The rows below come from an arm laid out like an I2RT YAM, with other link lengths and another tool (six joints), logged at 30 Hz.
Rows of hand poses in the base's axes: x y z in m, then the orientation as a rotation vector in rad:
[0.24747 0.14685 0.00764 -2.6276 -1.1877 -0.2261]
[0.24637 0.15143 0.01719 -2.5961 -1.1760 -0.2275]
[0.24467 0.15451 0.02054 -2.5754 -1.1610 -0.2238]
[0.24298 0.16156 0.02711 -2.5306 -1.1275 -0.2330]
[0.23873 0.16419 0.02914 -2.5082 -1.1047 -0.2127]
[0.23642 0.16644 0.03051 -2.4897 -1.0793 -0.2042]
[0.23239 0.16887 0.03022 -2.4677 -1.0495 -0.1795]
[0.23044 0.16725 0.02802 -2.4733 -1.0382 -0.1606]
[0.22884 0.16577 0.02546 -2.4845 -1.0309 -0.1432]
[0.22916 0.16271 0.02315 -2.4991 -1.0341 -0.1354]
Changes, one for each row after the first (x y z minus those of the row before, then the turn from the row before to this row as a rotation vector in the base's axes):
[-0.00110 0.00458 0.00955 0.0314 0.0109 0.0038]
[-0.00170 0.00308 0.00335 0.0225 0.0120 -0.0014]
[-0.00169 0.00705 0.00657 0.0528 0.0149 -0.0057]
[-0.00425 0.00263 0.00203 0.0232 0.0256 -0.0033]
[-0.00231 0.00225 0.00137 0.0233 0.0176 -0.0081]
[-0.00403 0.00243 -0.00029 0.0241 0.0307 -0.0073]
[-0.00195 -0.00162 -0.00220 -0.0053 0.0145 -0.0058]
[-0.00160 -0.00148 -0.00256 -0.0113 0.0108 -0.0053]
[0.00032 -0.00306 -0.00231 -0.0156 0.0005 -0.0012]

